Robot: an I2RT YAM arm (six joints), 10 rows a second.
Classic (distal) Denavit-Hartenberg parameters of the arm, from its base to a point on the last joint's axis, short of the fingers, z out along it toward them. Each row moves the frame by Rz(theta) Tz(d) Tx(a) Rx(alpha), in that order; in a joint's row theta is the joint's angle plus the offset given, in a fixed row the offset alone. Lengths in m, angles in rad.
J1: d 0.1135, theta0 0, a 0.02, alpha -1.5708
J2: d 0, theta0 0, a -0.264, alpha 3.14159
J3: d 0, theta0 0.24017, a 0.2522, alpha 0
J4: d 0, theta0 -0.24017, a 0.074, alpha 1.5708
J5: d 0, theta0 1.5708, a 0, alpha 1.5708
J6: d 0.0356, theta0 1.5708, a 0, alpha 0
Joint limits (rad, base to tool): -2.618..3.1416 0..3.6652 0..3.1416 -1.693..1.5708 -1.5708..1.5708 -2.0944..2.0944
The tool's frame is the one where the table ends.
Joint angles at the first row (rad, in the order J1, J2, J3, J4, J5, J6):
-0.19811, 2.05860, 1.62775, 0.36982, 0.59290, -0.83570
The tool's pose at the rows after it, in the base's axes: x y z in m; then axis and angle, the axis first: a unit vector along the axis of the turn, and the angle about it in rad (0 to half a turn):
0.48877, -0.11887, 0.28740, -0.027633, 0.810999, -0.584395, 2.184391
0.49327, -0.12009, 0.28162, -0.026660, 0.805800, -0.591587, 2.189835
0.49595, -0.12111, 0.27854, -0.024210, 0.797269, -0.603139, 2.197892
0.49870, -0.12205, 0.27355, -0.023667, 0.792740, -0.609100, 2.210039
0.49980, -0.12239, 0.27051, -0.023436, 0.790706, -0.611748, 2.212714
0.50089, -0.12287, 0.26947, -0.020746, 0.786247, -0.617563, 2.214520
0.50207, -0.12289, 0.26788, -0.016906, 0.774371, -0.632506, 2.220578
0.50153, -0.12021, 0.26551, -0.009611, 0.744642, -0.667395, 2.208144
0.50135, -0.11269, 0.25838, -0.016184, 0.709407, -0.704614, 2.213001
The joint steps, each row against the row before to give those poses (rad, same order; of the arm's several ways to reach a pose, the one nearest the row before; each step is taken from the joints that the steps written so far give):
0.00023, 0.03729, 0.02924, 0.02305, 0.01941, -0.01666
-0.00001, 0.02470, 0.00956, 0.02767, 0.01059, -0.01530
0.00005, 0.01696, 0.00505, 0.03349, 0.01746, -0.02417
-0.00003, 0.01758, 0.00478, 0.01936, 0.01276, -0.01561
-0.00001, 0.00823, -0.00127, 0.01431, 0.00397, -0.00647
-0.00001, 0.00774, 0.00258, 0.01855, 0.00894, -0.01076
0.00153, 0.01195, -0.00179, 0.04890, 0.02091, -0.03331
0.00640, 0.01677, -0.02604, 0.14829, 0.02847, -0.08019
0.01547, 0.02758, -0.03031, 0.17090, 0.02226, -0.11911

